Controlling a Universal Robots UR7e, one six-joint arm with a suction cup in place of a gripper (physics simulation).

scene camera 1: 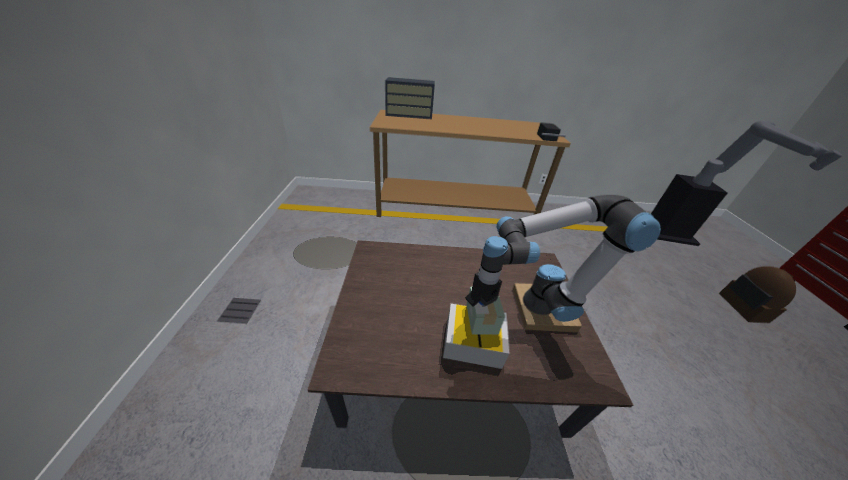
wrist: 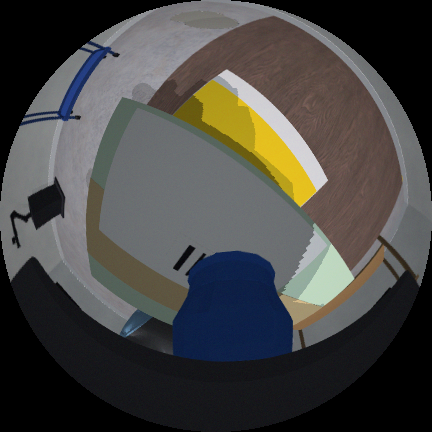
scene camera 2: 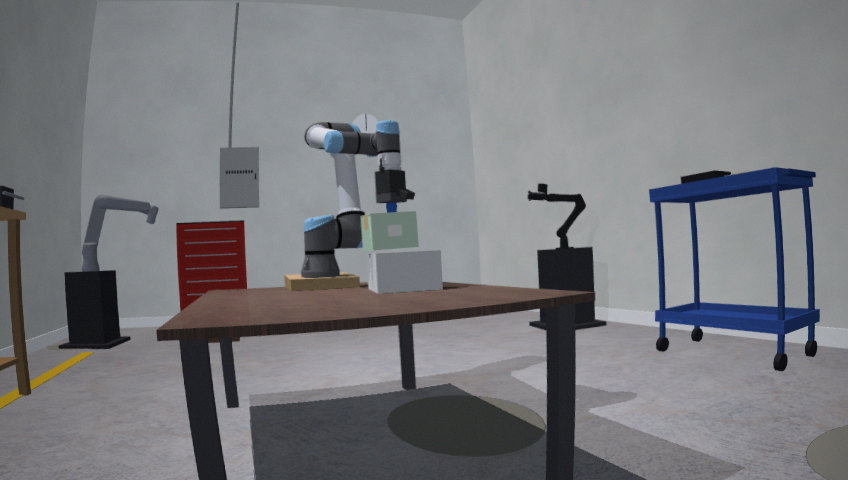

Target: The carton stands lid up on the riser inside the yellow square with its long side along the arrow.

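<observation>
A pale green carton (scene camera 1: pixel 484 325) (scene camera 2: pixel 380 239) (wrist: pixel 200 175) with a large grey top face, two short black bars and tan tape hangs upright from my suction cup (scene camera 1: pixel 480 305) (scene camera 2: pixel 391 207) (wrist: pixel 231 265). The cup sits on its top face. The white riser (scene camera 1: pixel 476 355) (scene camera 2: pixel 406 270) (wrist: pixel 280 117) is below it. In scene camera 2 the carton's underside is very near the riser's top; whether they touch I cannot tell. The yellow square (scene camera 1: pixel 461 333) (wrist: pixel 270 150) shows beside the carton, which covers its back right part. A piece of the arrow's black line (scene camera 1: pixel 480 340) shows; the rest is hidden.
The riser stands on the brown table (scene camera 1: pixel 392 285) (scene camera 2: pixel 267 309) (wrist: pixel 340 100), near the arm's wooden base board (scene camera 1: pixel 553 326) (scene camera 2: pixel 297 283). A wooden workbench (scene camera 1: pixel 464 126), a red drawer cabinet (scene camera 2: pixel 211 236) and a blue trolley (scene camera 2: pixel 731 187) stand away from the table.
</observation>
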